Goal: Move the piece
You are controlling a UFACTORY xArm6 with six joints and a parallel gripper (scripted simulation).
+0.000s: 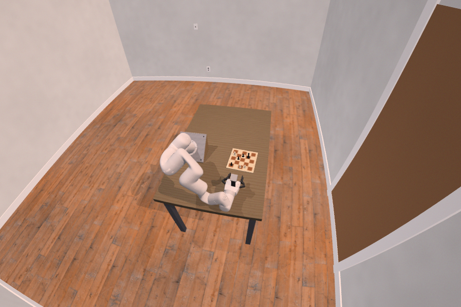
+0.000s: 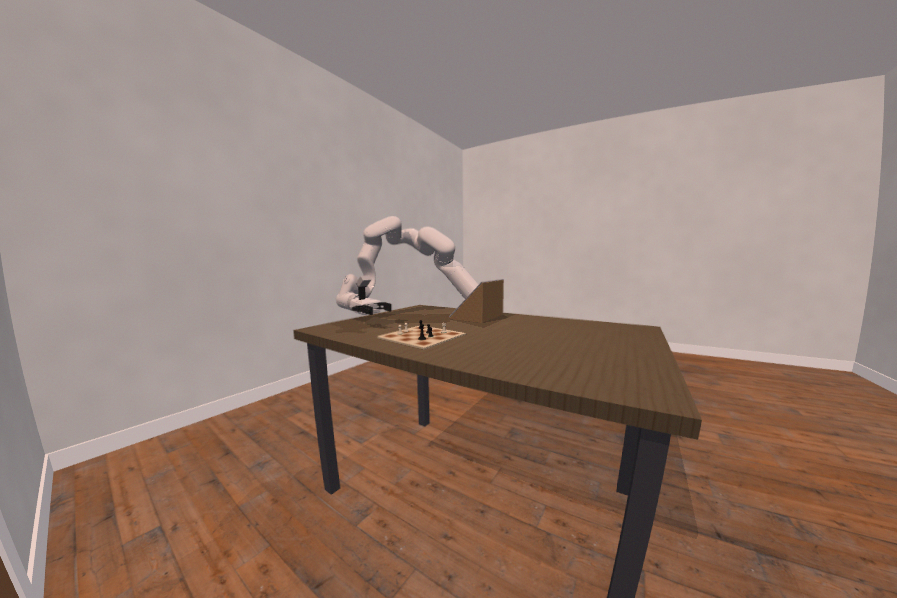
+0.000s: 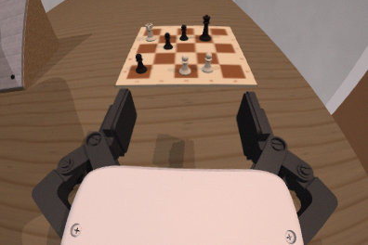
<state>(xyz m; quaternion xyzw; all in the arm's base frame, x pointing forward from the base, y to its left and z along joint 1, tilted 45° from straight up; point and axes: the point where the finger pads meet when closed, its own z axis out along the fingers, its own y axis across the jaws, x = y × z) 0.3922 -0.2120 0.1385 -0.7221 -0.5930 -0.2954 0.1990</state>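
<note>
Now: hand 25 cm to the right of the tall black piece, 9 cm short of it and 4 cm above it. Round my hand: chessboard 22 cm to the left, 7 cm below, 4 cm ahead; white piece 27 cm to the left, 5 cm below, 3 cm behind.
</note>
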